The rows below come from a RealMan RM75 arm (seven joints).
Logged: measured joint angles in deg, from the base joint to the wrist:
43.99, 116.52, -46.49, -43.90, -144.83, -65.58, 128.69
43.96, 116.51, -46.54, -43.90, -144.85, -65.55, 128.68
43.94, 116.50, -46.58, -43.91, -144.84, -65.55, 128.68
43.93, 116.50, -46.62, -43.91, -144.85, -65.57, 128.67
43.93, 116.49, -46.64, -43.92, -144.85, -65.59, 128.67
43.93, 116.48, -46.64, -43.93, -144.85, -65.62, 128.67
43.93, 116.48, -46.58, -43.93, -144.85, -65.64, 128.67
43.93, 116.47, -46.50, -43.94, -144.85, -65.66, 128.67
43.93, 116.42, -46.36, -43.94, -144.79, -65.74, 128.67
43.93, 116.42, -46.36, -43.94, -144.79, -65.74, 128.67
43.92, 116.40, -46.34, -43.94, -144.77, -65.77, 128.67
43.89, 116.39, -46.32, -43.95, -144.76, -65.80, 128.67
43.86, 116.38, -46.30, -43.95, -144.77, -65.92, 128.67
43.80, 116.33, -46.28, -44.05, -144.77, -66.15, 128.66
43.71, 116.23, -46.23, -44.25, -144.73, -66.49, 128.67
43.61, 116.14, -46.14, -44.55, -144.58, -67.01, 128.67
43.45, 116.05, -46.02, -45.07, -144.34, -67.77, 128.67
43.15, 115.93, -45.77, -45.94, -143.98, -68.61, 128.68
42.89, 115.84, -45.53, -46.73, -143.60, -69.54, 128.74
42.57, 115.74, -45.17, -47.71, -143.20, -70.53, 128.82
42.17, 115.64, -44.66, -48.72, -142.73, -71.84, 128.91
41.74, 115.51, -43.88, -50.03, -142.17, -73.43, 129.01
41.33, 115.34, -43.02, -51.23, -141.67, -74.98, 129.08
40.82, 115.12, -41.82, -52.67, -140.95, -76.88, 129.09
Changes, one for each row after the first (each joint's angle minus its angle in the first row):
-0.03, -0.01, -0.05, 0.00, -0.02, 0.03, -0.01
-0.05, -0.02, -0.09, -0.01, -0.01, 0.03, -0.01
-0.06, -0.02, -0.13, -0.01, -0.02, 0.01, -0.02
-0.06, -0.03, -0.15, -0.02, -0.02, -0.01, -0.02
-0.06, -0.04, -0.15, -0.03, -0.02, -0.04, -0.02
-0.06, -0.04, -0.09, -0.03, -0.02, -0.06, -0.02
-0.06, -0.05, -0.01, -0.04, -0.02, -0.08, -0.02
-0.06, -0.10, 0.13, -0.04, 0.04, -0.16, -0.02
-0.06, -0.10, 0.13, -0.04, 0.04, -0.16, -0.02
-0.07, -0.12, 0.15, -0.04, 0.06, -0.19, -0.02
-0.10, -0.13, 0.17, -0.05, 0.07, -0.22, -0.02
-0.13, -0.14, 0.19, -0.05, 0.06, -0.34, -0.02
-0.19, -0.19, 0.21, -0.15, 0.06, -0.57, -0.03
-0.28, -0.29, 0.26, -0.35, 0.10, -0.91, -0.02
-0.38, -0.38, 0.35, -0.65, 0.25, -1.43, -0.02
-0.54, -0.47, 0.47, -1.17, 0.49, -2.19, -0.02
-0.84, -0.59, 0.72, -2.04, 0.85, -3.03, -0.01
-1.10, -0.68, 0.96, -2.83, 1.23, -3.96, 0.05
-1.42, -0.78, 1.32, -3.81, 1.63, -4.95, 0.13
-1.82, -0.88, 1.83, -4.82, 2.10, -6.26, 0.22
-2.25, -1.01, 2.61, -6.13, 2.66, -7.85, 0.32
-2.66, -1.18, 3.47, -7.33, 3.16, -9.40, 0.39
-3.17, -1.40, 4.67, -8.77, 3.88, -11.30, 0.40

